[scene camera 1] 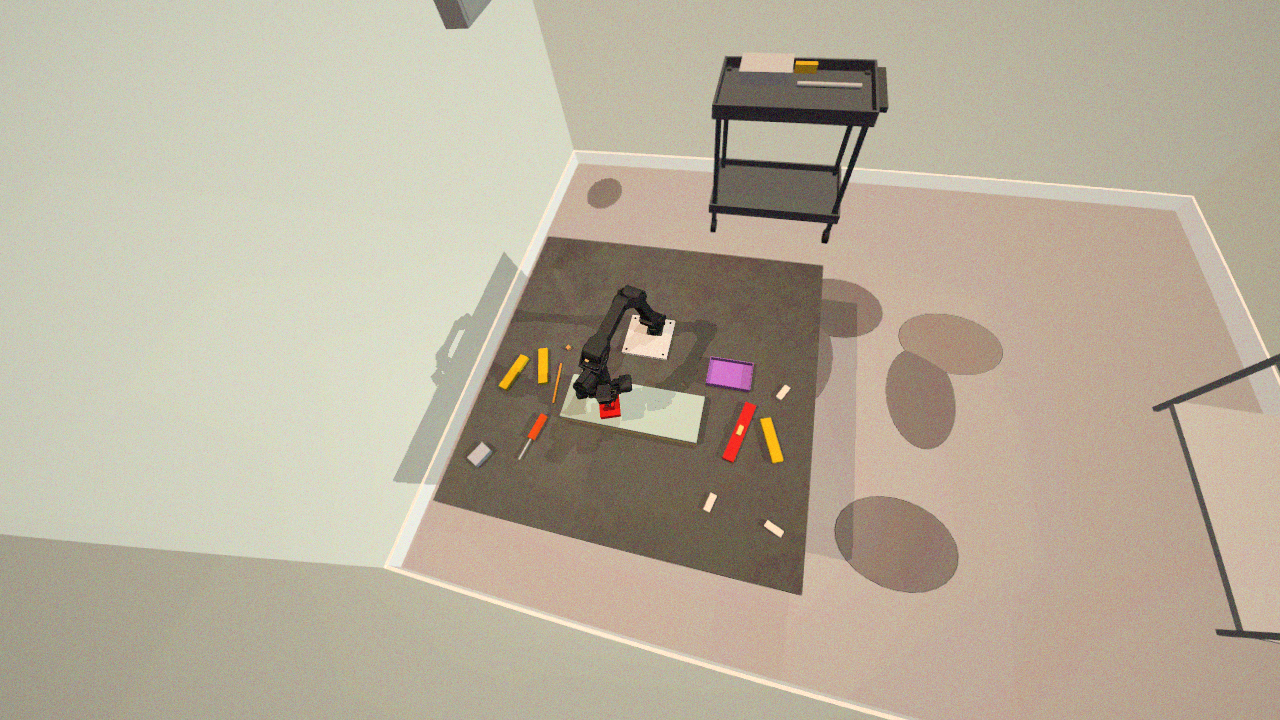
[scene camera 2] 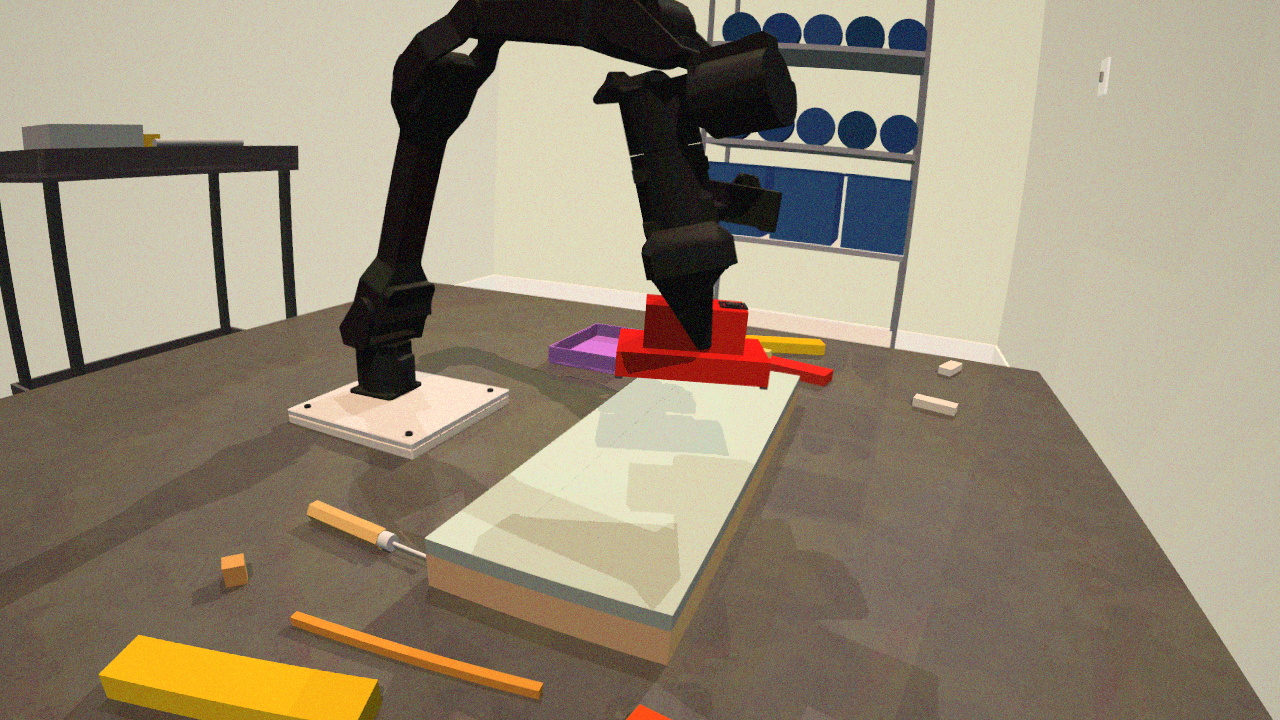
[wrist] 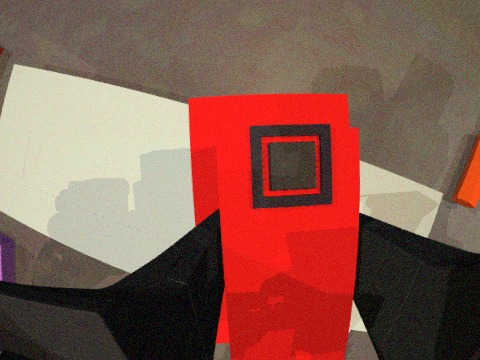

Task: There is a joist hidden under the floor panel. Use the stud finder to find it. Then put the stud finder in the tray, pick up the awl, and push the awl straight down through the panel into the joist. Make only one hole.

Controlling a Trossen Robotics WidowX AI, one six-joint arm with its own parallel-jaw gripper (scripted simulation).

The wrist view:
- my gripper: 276,216
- red stud finder: 289,257
